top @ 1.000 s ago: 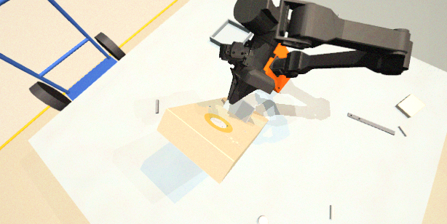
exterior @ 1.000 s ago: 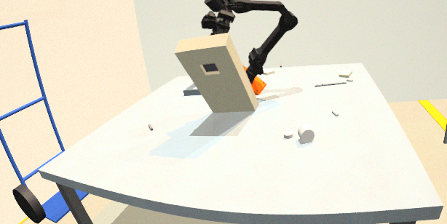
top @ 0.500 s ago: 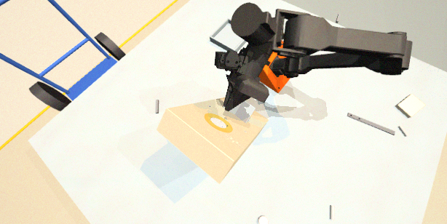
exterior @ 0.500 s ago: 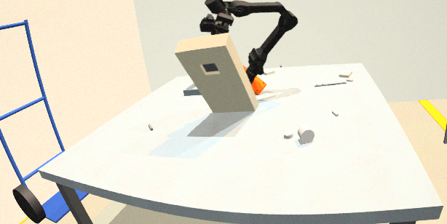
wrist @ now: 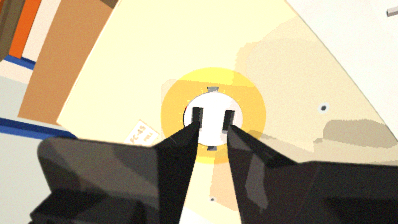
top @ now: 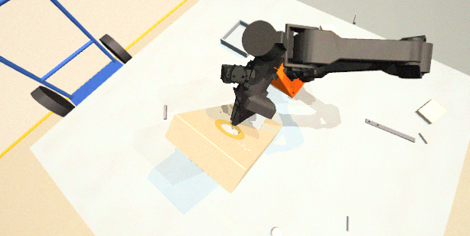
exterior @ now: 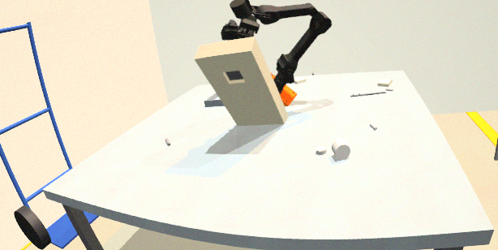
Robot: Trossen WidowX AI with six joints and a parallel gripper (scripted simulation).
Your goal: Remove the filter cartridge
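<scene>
Right now the white round filter cartridge is 3 cm ahead of my gripper tip and 2 cm below it. Also, from my gripper tip: grey tray (43 cm behind, 26 cm to the right, 25 cm below); tan service panel (9 cm below, 2 cm behind).
</scene>
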